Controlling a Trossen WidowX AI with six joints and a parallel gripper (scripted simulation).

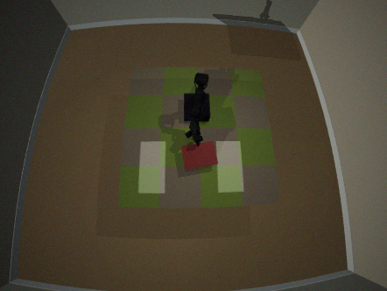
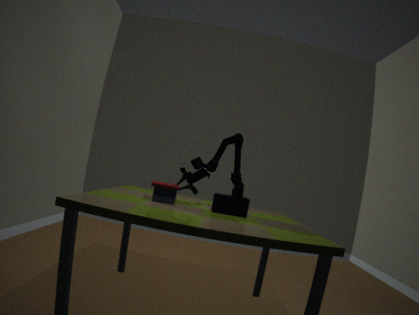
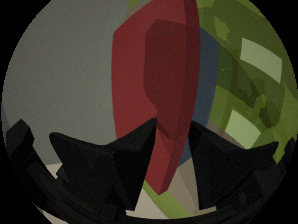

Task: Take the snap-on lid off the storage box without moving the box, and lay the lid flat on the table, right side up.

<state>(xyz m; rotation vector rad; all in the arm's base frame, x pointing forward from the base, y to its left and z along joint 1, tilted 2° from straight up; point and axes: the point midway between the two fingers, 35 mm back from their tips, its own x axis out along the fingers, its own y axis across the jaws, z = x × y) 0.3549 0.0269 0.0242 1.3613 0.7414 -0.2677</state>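
Now: the red lid 7 cm ahead of my gripper tip, 2 cm to the left of it and 1 cm above it. Round my gripper tip: storage box 7 cm ahead, 5 cm below, 2 cm to the left.
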